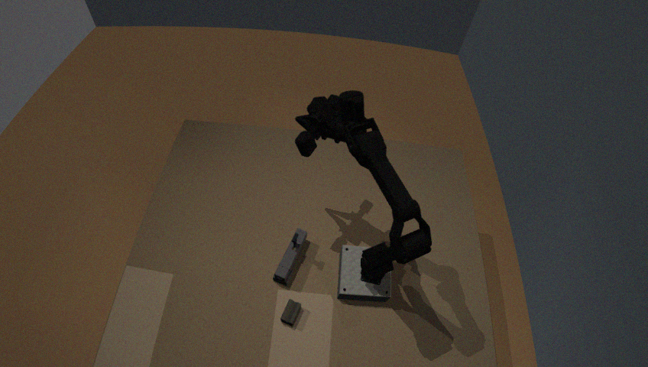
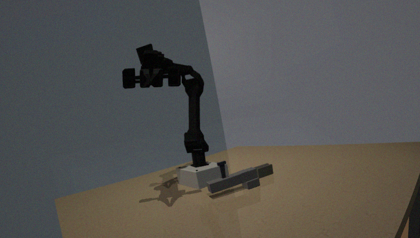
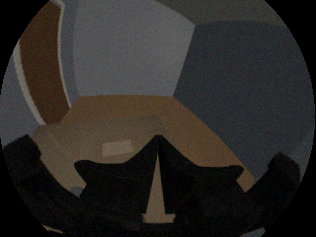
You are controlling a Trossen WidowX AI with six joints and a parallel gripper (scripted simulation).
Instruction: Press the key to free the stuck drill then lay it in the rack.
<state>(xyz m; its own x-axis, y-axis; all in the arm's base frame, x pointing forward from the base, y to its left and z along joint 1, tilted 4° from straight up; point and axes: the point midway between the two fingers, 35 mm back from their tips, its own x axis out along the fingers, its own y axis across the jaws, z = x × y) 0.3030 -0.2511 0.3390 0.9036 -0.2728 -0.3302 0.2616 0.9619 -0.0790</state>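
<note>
My gripper tip is 33 cm above the dark key, 21 cm to the right of it and 7 cm past it. Also, from my gripper tip: long grey housing (38 cm below, 25 cm to the left, 6 cm behind).
</note>
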